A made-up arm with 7 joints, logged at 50 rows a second.
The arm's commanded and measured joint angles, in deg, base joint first. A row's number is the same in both.
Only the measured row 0 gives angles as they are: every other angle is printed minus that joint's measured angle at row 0.
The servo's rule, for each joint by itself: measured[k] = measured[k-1] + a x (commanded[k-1-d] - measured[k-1]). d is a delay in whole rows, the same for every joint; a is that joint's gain. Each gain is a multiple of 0.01, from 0.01 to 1. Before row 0 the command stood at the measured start. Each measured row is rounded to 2 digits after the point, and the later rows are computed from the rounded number. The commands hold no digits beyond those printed.
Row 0, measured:
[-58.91 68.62 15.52 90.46 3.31 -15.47 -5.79]
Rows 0 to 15, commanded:
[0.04 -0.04 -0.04 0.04 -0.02 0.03 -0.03]
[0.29 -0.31 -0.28 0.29 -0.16 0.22 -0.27]
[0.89 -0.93 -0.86 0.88 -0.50 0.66 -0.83]
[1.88 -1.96 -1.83 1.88 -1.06 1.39 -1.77]
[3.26 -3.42 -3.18 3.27 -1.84 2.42 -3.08]
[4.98 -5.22 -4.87 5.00 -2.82 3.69 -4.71]
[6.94 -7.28 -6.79 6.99 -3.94 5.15 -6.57]
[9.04 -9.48 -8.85 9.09 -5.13 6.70 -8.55]
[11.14 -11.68 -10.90 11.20 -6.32 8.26 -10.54]
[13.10 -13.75 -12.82 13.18 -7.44 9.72 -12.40]
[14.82 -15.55 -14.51 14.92 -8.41 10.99 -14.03]
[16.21 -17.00 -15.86 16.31 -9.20 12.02 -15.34]
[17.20 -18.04 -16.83 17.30 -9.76 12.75 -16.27]
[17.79 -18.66 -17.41 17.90 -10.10 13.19 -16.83]
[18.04 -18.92 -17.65 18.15 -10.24 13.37 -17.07]
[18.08 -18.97 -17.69 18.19 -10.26 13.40 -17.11]
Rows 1 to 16, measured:
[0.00 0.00 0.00 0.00 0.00 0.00 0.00]
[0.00 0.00 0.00 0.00 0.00 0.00 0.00]
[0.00 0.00 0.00 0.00 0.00 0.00 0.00]
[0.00 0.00 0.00 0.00 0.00 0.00 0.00]
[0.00 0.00 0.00 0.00 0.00 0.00 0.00]
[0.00 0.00 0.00 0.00 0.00 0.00 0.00]
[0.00 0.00 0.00 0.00 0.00 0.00 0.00]
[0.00 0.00 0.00 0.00 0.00 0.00 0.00]
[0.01 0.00 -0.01 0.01 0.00 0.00 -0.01]
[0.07 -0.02 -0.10 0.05 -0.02 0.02 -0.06]
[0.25 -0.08 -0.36 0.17 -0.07 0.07 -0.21]
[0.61 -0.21 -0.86 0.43 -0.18 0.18 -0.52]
[1.19 -0.43 -1.65 0.86 -0.36 0.36 -1.03]
[2.02 -0.77 -2.74 1.48 -0.63 0.63 -1.77]
[3.10 -1.23 -4.12 2.31 -0.99 0.99 -2.73]
[4.41 -1.81 -5.73 3.33 -1.45 1.45 -3.89]
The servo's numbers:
d 8
a 0.22 0.07 0.34 0.15 0.11 0.08 0.20

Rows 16 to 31, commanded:
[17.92 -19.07 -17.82 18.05 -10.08 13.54 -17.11]
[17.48 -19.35 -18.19 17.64 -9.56 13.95 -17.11]
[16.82 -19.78 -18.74 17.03 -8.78 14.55 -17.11]
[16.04 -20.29 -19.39 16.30 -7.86 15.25 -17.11]
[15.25 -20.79 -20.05 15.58 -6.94 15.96 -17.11]
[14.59 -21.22 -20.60 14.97 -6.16 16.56 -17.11]
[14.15 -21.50 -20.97 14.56 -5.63 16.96 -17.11]
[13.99 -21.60 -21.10 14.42 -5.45 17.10 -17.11]
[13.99 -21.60 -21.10 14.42 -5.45 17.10 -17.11]
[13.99 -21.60 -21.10 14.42 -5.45 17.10 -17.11]
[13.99 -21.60 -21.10 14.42 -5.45 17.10 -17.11]
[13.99 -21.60 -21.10 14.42 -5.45 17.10 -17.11]
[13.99 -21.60 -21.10 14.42 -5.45 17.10 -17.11]
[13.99 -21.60 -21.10 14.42 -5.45 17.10 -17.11]
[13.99 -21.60 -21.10 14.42 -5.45 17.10 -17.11]
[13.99 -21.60 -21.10 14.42 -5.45 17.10 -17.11]
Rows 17 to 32, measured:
[5.89 -2.50 -7.49 4.51 -1.99 1.99 -5.22]
[7.48 -3.29 -9.30 5.81 -2.59 2.61 -6.66]
[9.09 -4.15 -11.07 7.18 -3.23 3.28 -8.13]
[10.66 -5.05 -12.70 8.55 -3.89 3.98 -9.57]
[12.10 -5.96 -14.10 9.86 -4.54 4.68 -10.91]
[13.35 -6.85 -15.23 11.07 -5.15 5.36 -12.09]
[14.38 -7.69 -16.05 12.13 -5.71 6.00 -13.09]
[15.19 -8.48 -16.61 13.04 -6.21 6.59 -13.89]
[15.79 -9.22 -17.02 13.79 -6.64 7.15 -14.53]
[16.16 -9.93 -17.42 14.37 -6.96 7.69 -15.05]
[16.31 -10.62 -17.87 14.77 -7.16 8.24 -15.46]
[16.25 -11.30 -18.39 15.00 -7.24 8.80 -15.79]
[16.03 -11.96 -18.95 15.09 -7.21 9.37 -16.05]
[15.71 -12.61 -19.51 15.07 -7.09 9.95 -16.26]
[15.37 -13.23 -20.01 14.99 -6.93 10.51 -16.43]
[15.07 -13.82 -20.38 14.90 -6.77 11.04 -16.57]

